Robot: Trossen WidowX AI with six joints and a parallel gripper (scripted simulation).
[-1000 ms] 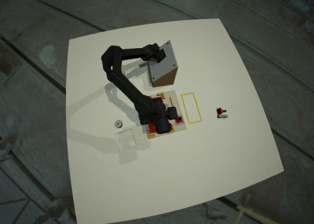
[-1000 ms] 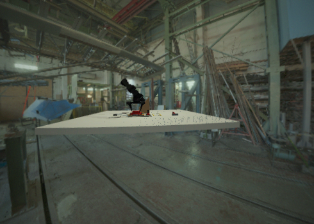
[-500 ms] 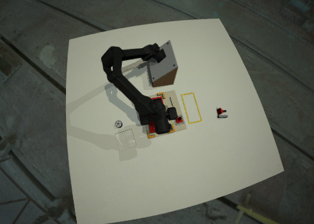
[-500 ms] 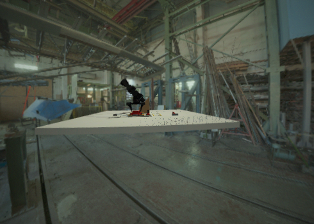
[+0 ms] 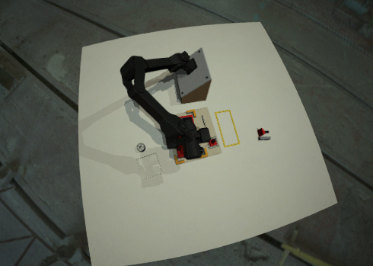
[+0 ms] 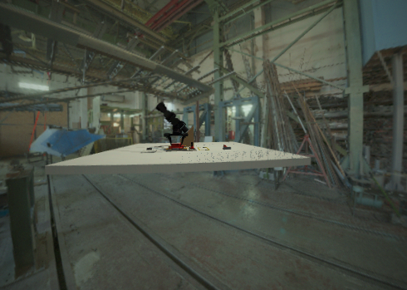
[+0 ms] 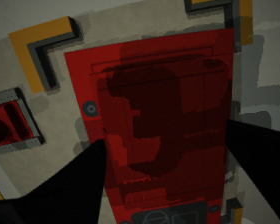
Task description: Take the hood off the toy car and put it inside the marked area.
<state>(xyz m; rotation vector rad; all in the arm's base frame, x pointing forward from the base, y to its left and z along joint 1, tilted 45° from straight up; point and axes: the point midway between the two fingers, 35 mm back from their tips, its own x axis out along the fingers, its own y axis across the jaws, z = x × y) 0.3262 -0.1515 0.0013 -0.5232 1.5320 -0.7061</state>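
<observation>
The red hood is 1 cm above my gripper tip.
</observation>
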